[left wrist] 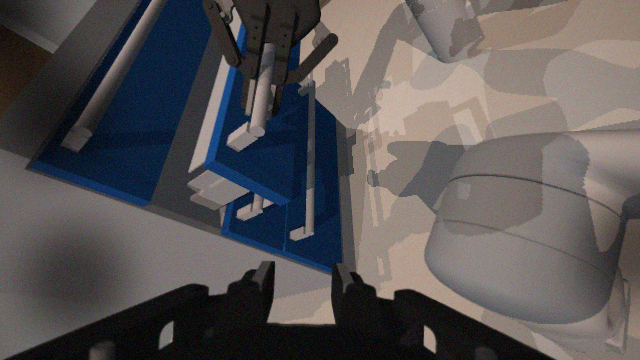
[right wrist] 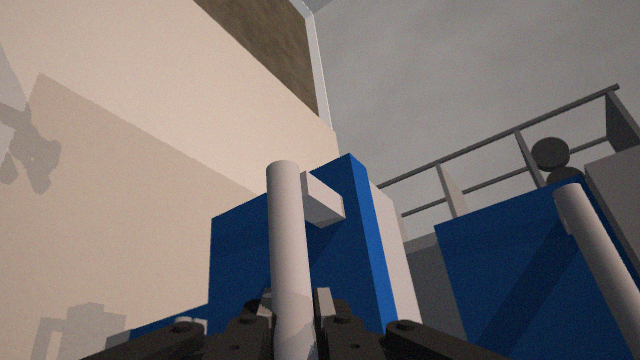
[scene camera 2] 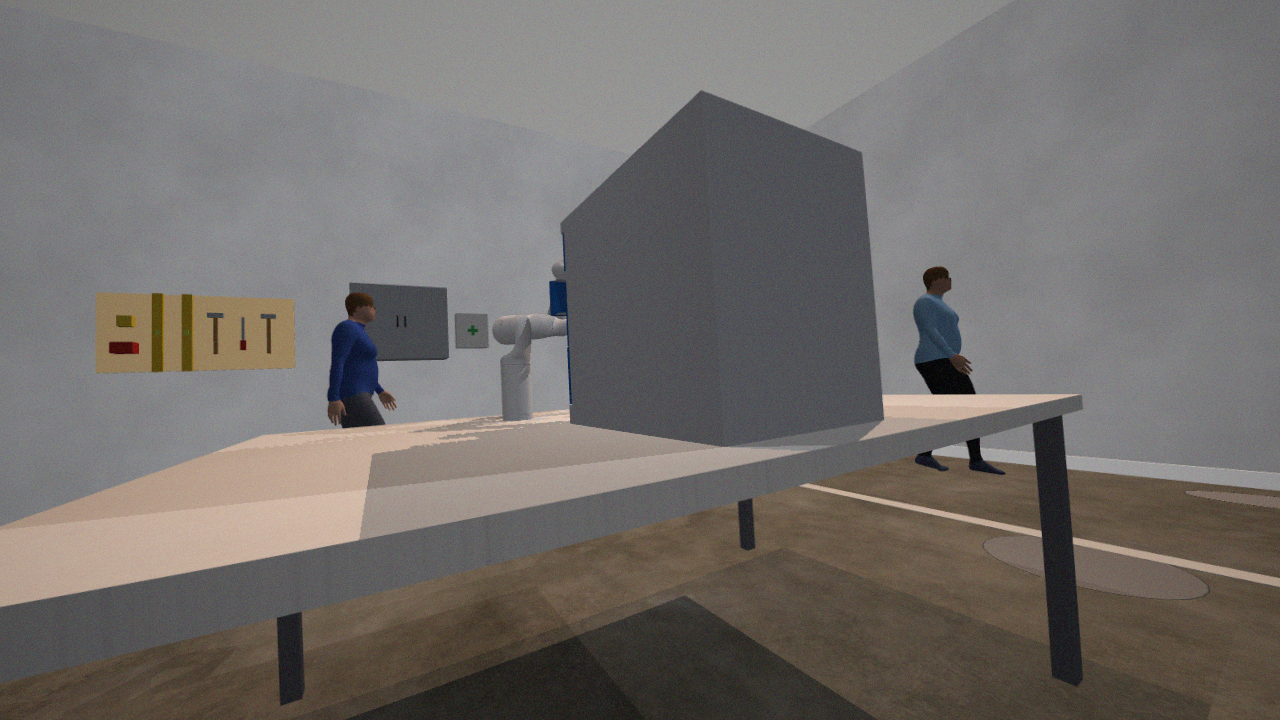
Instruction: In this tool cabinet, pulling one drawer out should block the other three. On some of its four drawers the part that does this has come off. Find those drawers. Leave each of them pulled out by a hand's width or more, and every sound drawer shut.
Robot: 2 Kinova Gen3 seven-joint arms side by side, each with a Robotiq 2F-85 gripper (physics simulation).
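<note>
The grey cabinet [scene camera 2: 787,268] stands on the table, back and one side toward scene camera 2. Its second drawer from the top [left wrist: 250,162] [right wrist: 240,250] is pulled well out, its pale side showing behind the blue front. My right gripper [left wrist: 258,117] [right wrist: 297,310] is shut on that drawer's handle [right wrist: 287,225]. The top drawer [left wrist: 167,100] [right wrist: 500,260] looks shut. The third drawer's handle [left wrist: 249,212] is partly hidden behind the pulled drawer; the lowest drawer's handle [left wrist: 310,165] shows beside it, both fronts looking flush. My left gripper [left wrist: 303,279] is open and empty, apart from the handles.
The table [scene camera 2: 447,510] carries the cabinet and the right arm [scene camera 2: 516,385]. A large pale arm part [left wrist: 520,225] is at the right of the left wrist view. Two people [scene camera 2: 355,358] [scene camera 2: 937,326] stand beyond the table. A dark rail frame [right wrist: 517,131] shows behind the cabinet.
</note>
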